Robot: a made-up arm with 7 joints. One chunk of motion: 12 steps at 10 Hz.
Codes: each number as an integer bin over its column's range. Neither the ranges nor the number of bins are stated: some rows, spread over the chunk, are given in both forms.
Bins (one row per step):
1: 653 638 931 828 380 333 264
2: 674 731 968 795 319 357 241
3: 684 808 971 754 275 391 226
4: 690 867 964 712 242 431 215
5: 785 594 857 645 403 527 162
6: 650 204 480 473 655 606 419
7: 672 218 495 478 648 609 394
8: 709 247 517 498 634 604 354
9: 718 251 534 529 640 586 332
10: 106 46 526 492 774 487 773
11: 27 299 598 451 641 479 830
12: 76 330 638 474 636 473 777
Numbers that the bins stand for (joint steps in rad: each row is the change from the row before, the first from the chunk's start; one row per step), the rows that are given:
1: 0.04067 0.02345 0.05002 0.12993 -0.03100 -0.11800 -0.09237
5: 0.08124 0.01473 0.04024 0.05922 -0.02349 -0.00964 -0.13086
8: 0.05788 -0.05405 -0.00469 0.00242 0.05189 0.03337 -0.05841
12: -0.13664 -0.03759 0.01130 -0.00685 0.05254 -0.03980 0.10122
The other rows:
2: 0.04713 0.04188 0.05490 0.11718 -0.05090 -0.10459 -0.10105
3: 0.05020 0.05714 0.05530 0.10134 -0.06526 -0.08560 -0.10671
4: 0.05204 0.06884 0.05438 0.08511 -0.07603 -0.06326 -0.11086
6: 0.03975 -0.06257 -0.00958 -0.00724 0.05874 0.03449 -0.03388
7: 0.04651 -0.05979 -0.00759 -0.00531 0.05646 0.03616 -0.04331
9: 0.06065 -0.05325 -0.00244 0.01440 0.05385 0.02332 -0.06671
10: -0.12743 -0.09388 -0.00350 0.00010 0.09758 -0.03198 0.09971
11: -0.15170 -0.04374 0.00602 -0.01574 0.05418 -0.03645 0.12122

